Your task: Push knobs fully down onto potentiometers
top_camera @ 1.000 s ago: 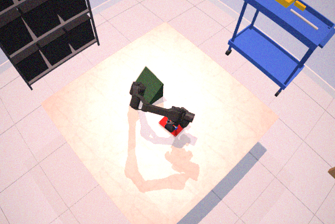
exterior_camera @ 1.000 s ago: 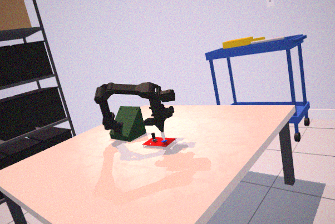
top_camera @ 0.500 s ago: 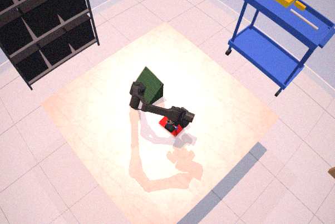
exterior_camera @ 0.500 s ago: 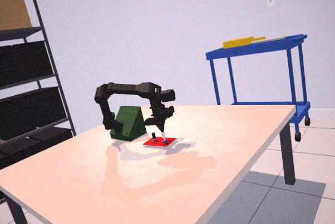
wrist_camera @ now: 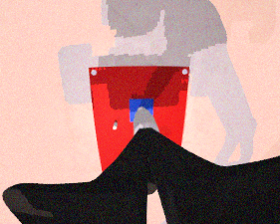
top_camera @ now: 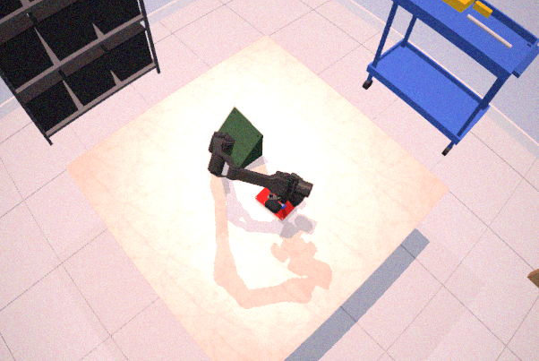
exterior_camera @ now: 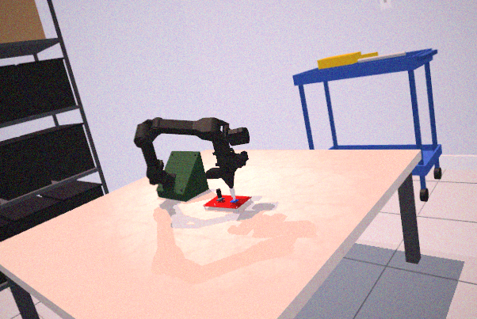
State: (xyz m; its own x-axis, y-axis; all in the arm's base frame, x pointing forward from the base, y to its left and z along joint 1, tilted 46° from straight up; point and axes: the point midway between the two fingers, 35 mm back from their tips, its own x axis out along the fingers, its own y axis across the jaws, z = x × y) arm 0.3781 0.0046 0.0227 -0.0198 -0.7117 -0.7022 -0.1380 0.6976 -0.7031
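Right now the white knob is 10 mm below my gripper tip. From my gripper tip the other things lie so: black knob (60 mm behind, 10 mm to the right, 20 mm below).
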